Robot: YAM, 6 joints.
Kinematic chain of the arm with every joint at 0, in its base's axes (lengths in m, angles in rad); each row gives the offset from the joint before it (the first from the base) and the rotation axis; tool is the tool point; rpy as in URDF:
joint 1: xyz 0 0 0.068 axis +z
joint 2: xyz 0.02 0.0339 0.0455 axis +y
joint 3: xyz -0.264 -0.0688 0 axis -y
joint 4: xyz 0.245 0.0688 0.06 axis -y
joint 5: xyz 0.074 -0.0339 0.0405 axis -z
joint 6: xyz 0.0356 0 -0.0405 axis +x
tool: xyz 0 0 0 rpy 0 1.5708 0
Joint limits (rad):
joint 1: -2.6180..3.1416
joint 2: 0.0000..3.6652
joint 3: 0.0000..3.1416
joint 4: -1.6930..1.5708
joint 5: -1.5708..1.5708
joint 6: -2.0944..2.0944
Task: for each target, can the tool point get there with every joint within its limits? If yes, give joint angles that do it. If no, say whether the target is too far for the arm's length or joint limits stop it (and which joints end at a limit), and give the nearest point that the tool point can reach.
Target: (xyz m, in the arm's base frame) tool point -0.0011 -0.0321 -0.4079
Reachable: no: joint limits stop it (at a limit: joint 2) | nearest point -0.0025 -0.0728 -0.3347 | short by 0.084 m
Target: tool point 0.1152 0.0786 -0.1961
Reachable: yes | joints 0.7844 3.1724 1.0913 -0.4273 0.8066 0.1602
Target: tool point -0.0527 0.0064 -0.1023
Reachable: yes | joints 2.4663 3.0542 0.3053 0.8107 -0.9023 1.7709
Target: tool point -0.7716 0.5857 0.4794
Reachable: no: too far | nearest point -0.4810 0.3651 0.3387 | short by 0.391 m
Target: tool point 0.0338 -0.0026 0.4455
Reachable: yes | joints -1.5029 0.3419 0.8695 0.3913 -1.2278 1.0609
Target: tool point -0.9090 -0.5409 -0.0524
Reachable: no: too far | nearest point -0.5483 -0.3262 0.0147 | short by 0.425 m
